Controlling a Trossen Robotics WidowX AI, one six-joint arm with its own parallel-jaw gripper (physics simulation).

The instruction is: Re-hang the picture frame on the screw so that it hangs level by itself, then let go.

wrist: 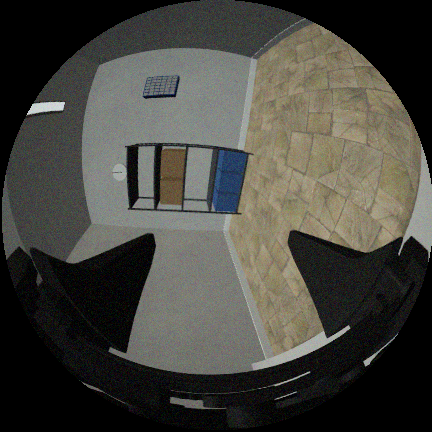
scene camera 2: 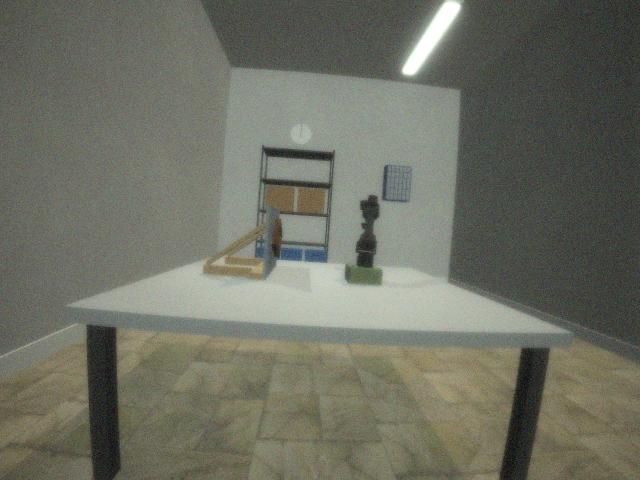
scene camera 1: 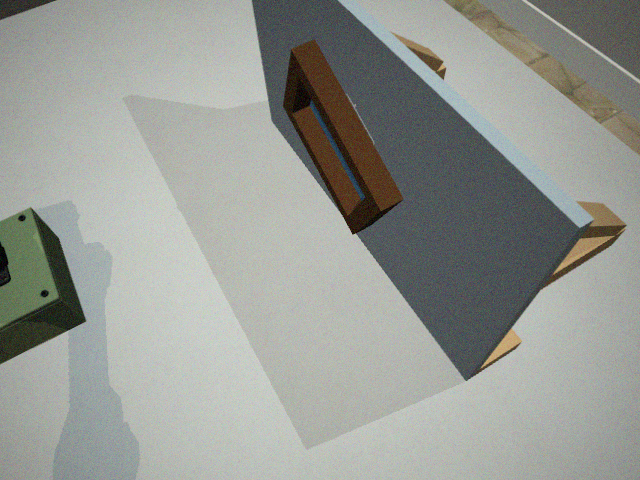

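Seen in the pictures: gripper, fingertip midpoint: (wrist: 223, 239) (scene camera 2: 361, 216); arm's base at its link origin: (scene camera 2: 364, 266).
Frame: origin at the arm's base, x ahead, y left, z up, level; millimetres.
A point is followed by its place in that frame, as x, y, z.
Note:
The picture frame (scene camera 1: 349, 126) @[403, -166, 149] (scene camera 2: 277, 238) @[399, -43, 99], brown with a blue strip inside, is against the front of the upright dark grey panel (scene camera 1: 444, 206) (scene camera 2: 268, 240) @[424, -42, 79]. It looks tilted in scene camera 1, with its near end lower than its far end. A thin pale line (scene camera 1: 363, 121) @[424, -159, 139] shows along its upper edge; I cannot make out the screw. My gripper (wrist: 223, 239) @[-108, -716, 255] (scene camera 2: 371, 198) is open and empty, high above the arm's base and well apart from the frame. The frame does not show in the wrist view.
The arm's green base block (scene camera 1: 31, 268) @[57, -29, 1] (scene camera 2: 363, 274) @[17, 61, -26] stands on the white table (scene camera 1: 180, 361) @[157, -192, -68] (scene camera 2: 320, 315) @[230, 557, -68], across from the panel's front. Wooden braces (scene camera 1: 594, 248) @[639, -343, -31] (scene camera 2: 235, 246) @[566, 49, 58] stand behind the panel. A shelf rack (scene camera 2: 297, 152) (wrist: 132, 177) is against the far wall.

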